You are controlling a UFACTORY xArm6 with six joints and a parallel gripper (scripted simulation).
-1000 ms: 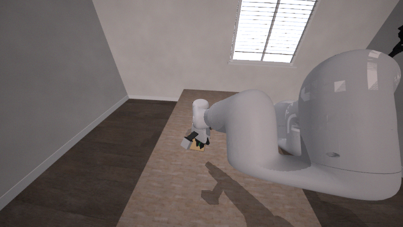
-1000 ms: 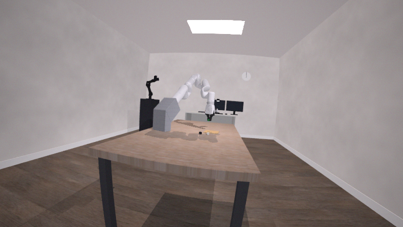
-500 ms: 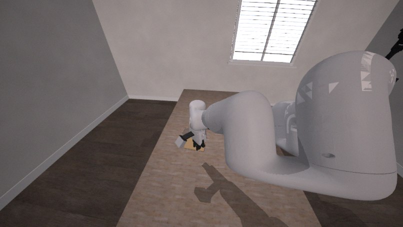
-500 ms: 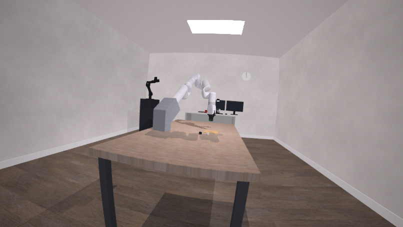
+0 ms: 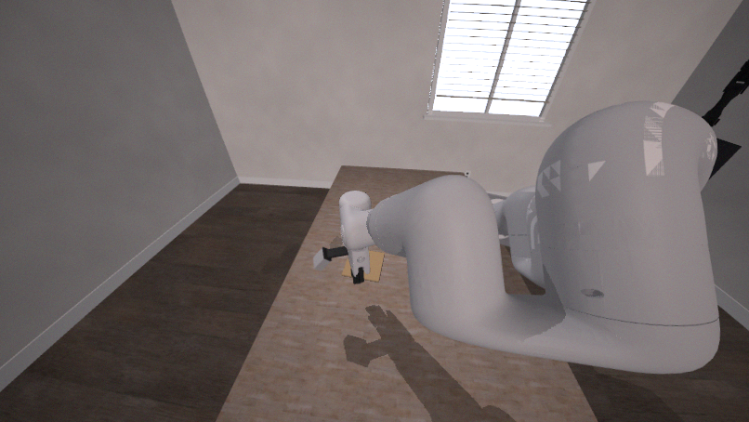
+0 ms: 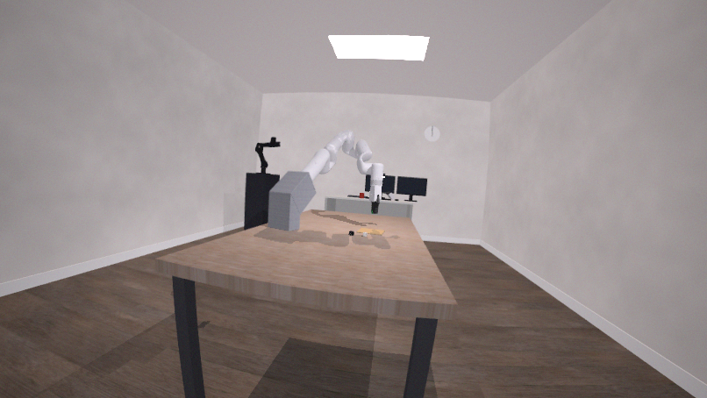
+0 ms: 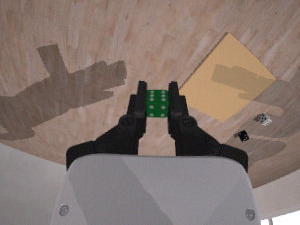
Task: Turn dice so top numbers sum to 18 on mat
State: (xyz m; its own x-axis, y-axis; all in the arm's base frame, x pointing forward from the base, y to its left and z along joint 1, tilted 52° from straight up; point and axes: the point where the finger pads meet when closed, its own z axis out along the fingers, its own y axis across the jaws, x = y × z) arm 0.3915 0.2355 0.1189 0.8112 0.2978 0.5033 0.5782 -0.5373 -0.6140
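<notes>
Now: the mat 13 cm to the right of my hand, 11 cm below it and 3 cm ahead of it. The rest, counted from my hand: black die (30 cm to the right, 10 cm below, 3 cm behind); then white die (28 cm to the right, 10 cm below, 4 cm ahead); then green die (1 cm below, 1 cm behind).
</notes>
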